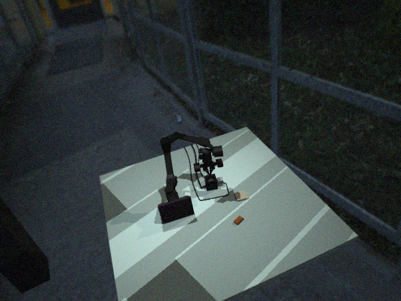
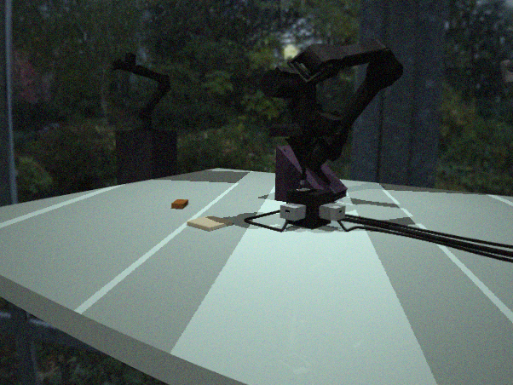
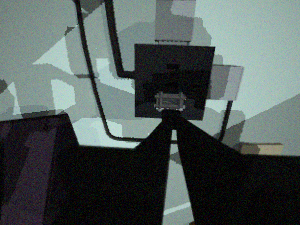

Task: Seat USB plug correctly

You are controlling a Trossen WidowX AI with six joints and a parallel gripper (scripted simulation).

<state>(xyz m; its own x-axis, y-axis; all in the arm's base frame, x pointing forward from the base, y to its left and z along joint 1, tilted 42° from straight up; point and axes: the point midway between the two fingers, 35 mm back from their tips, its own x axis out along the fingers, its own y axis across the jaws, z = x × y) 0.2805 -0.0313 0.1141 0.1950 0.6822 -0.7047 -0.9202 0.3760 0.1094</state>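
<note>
The USB socket is 6 cm below my gripper tip. The rest, counted from my gripper tip: USB plug 2 cm below; then small orange block 1 cm behind, 34 cm to the right, 12 cm below; then beige pad 12 cm ahead, 18 cm to the right, 12 cm below.
</note>
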